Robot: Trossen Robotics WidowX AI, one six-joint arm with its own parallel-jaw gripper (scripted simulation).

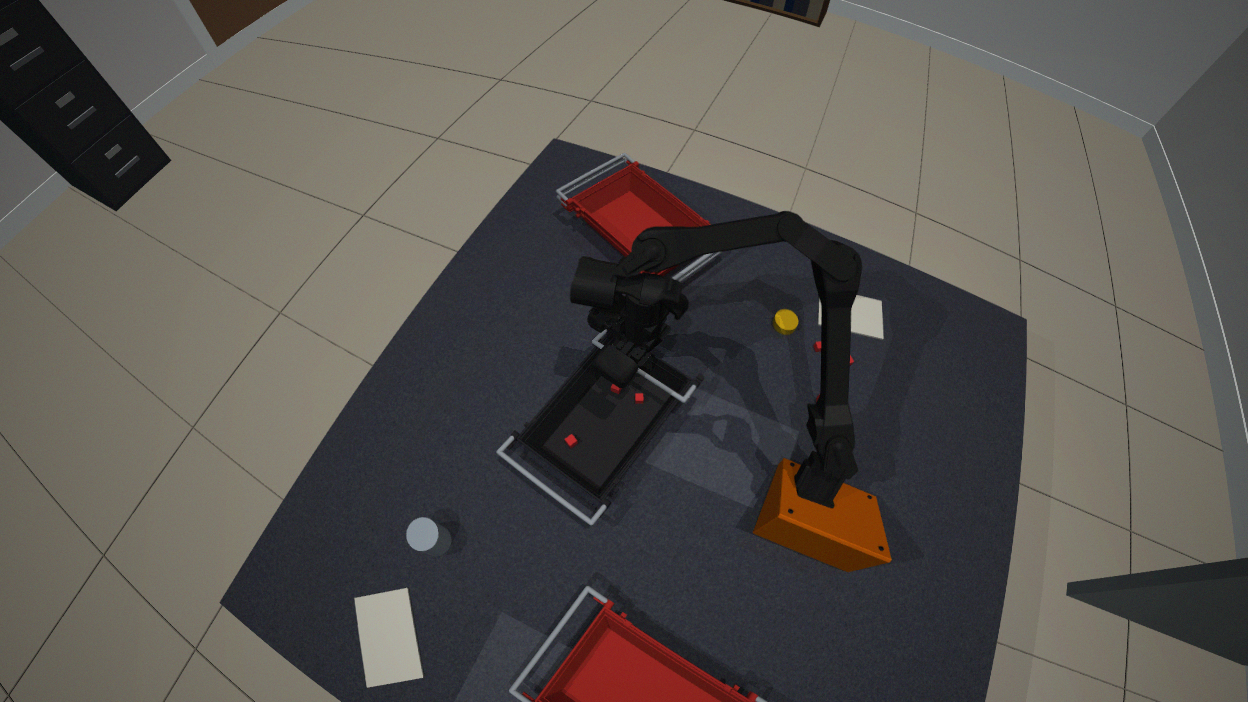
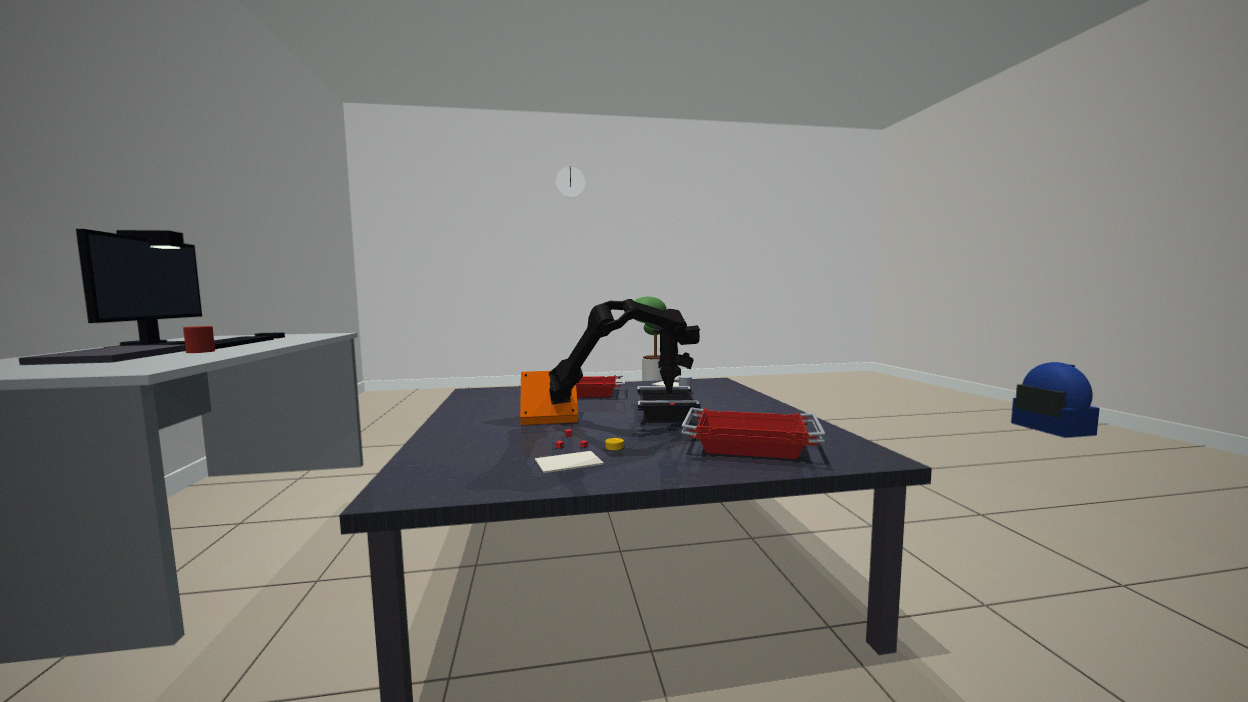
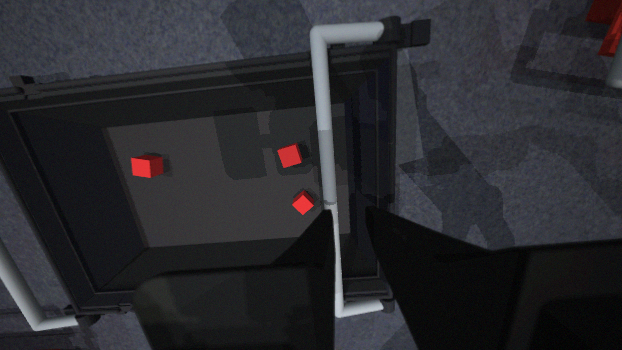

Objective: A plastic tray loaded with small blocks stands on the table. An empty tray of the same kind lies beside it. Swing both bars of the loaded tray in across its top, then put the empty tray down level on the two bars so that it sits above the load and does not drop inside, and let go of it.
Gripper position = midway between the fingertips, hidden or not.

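Present are a wire bar (image 3: 320,35), a white card (image 1: 866,313) and a grey cylinder (image 1: 424,535); the cylinder is out of frame in image 3. My gripper (image 2: 669,392), (image 3: 348,216) is visible as well.
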